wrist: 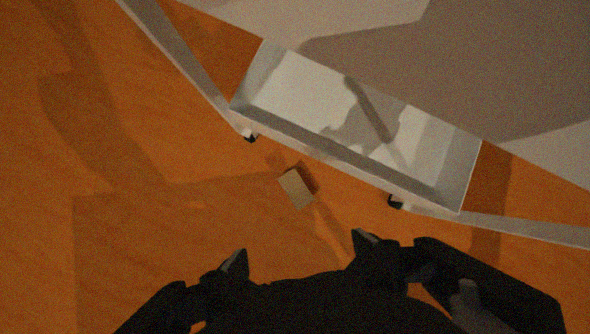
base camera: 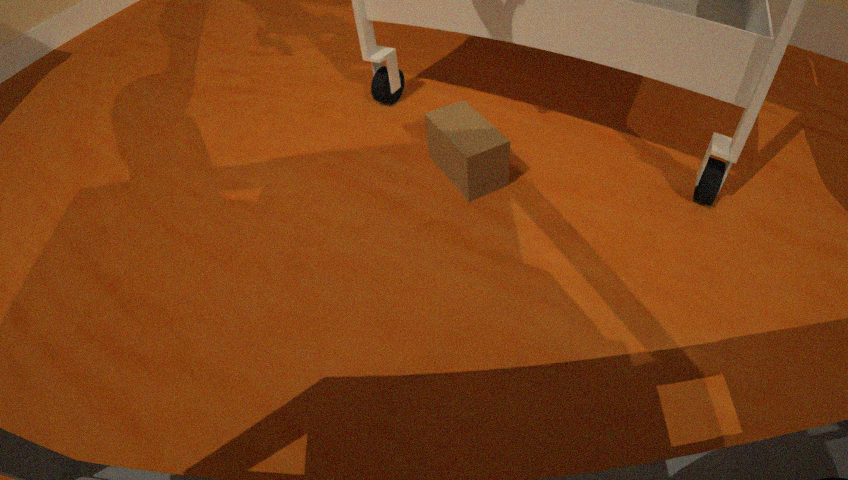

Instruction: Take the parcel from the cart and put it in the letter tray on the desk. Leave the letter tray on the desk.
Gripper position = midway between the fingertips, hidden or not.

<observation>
gripper: wrist 300, 250; not seen in the base camera view (out of frame)
brown parcel: wrist; base camera
same spot on brown parcel: [wrist: 291, 182] = [base camera: 456, 117]
same spot on white cart: [base camera: 734, 58] = [wrist: 432, 207]
</observation>
